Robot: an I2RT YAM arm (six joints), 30 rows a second.
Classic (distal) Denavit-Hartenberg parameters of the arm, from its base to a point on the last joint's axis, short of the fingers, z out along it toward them. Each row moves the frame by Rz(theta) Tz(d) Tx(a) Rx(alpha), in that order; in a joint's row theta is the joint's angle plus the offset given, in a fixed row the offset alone. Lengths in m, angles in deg.
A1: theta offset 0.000, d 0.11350, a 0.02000, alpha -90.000
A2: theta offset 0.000, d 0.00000, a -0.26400, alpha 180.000
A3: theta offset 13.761, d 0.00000, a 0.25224, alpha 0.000
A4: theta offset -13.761, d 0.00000, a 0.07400, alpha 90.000
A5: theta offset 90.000, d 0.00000, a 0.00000, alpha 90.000
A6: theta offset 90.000, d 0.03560, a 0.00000, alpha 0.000
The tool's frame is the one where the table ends.
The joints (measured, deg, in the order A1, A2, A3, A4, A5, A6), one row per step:
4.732, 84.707, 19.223, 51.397, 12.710, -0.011
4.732, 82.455, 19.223, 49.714, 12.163, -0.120
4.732, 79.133, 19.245, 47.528, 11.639, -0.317
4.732, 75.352, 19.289, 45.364, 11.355, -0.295
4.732, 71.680, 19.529, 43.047, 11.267, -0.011
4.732, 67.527, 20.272, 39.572, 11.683, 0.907
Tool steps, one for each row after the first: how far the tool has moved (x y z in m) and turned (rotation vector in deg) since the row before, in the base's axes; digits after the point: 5 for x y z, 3 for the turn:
-0.00234, 0.00014, 0.00616, 0.072, -0.541, 0.557
-0.00366, 0.00002, 0.00957, 0.022, -1.119, 0.554
-0.00458, -0.00021, 0.01131, 0.215, -1.653, 0.274
-0.00453, -0.00032, 0.01131, 0.425, -1.621, 0.039
-0.00490, -0.00066, 0.01346, 0.959, -1.530, -0.543

